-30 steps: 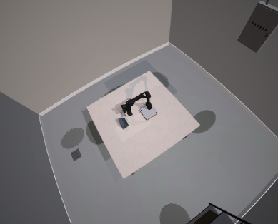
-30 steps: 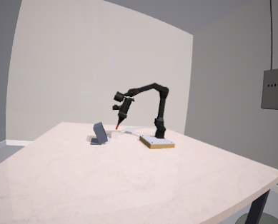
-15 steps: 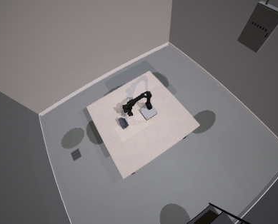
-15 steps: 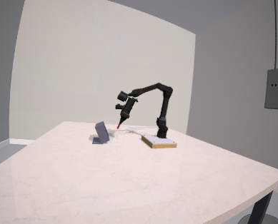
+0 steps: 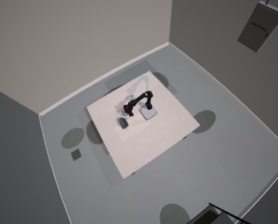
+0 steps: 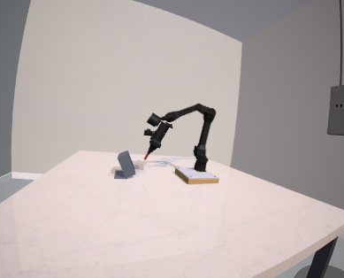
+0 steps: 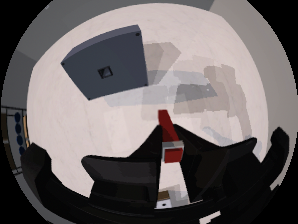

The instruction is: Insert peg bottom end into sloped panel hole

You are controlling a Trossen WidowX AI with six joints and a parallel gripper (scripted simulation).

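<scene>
My gripper tip is 12 cm short of the panel, 7 cm to the right of it and 5 cm above it. Also, from my gripper tip: peg (1 cm behind, 1 cm above).
</scene>
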